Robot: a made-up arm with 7 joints. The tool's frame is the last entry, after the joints.
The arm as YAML. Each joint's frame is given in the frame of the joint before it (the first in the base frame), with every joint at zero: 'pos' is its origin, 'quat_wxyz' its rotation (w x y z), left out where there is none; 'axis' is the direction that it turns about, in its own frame. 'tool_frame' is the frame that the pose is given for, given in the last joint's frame.
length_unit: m
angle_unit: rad
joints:
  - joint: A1
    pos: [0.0, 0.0, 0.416]
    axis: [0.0, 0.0, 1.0]
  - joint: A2
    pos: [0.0, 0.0, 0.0]
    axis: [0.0, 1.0, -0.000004]
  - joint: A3
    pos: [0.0, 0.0, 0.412]
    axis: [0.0, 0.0, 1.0]
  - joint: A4
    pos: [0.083, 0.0, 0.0]
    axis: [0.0, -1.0, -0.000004]
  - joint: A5
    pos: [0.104, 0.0, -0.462]
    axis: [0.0, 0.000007, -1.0]
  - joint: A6
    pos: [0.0, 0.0, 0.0]
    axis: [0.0, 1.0, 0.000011]
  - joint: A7
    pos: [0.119, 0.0, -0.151]
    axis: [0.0, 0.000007, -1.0]
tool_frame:
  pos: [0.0, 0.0, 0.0]
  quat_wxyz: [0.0, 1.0, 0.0, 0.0]
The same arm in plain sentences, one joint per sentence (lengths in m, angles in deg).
The arm has seven revolute joints in a row. What follows holds with every joint at zero, and every direction is one of the base frame's. Joint 1 is mounted 0.416 m along +z from the base frame's origin and turns about +z. Joint 2 is mounted at the same point as joint 1 and turns about +y. Joint 3 is mounted 0.412 m along +z from joint 2 and turns about +z. Joint 4 is mounted 0.083 m along +x from joint 3 and turns about -y. Joint 5 is mounted 0.104 m along +x and 0.462 m along -z from joint 4 and turns about -z. Joint 6 is mounted at the same point as joint 5 and turns about +y. Joint 7 is mounted 0.119 m along +x and 0.151 m along -z from joint 6 and turns about -z. The tool frame, which is the frame that the pose is given for, is mounted at the same point as joint 7; its axes are the base frame's turned by roll 180, pitch 0 and yaw 0 deg (as in URDF: about the fixed x, then y, then z).
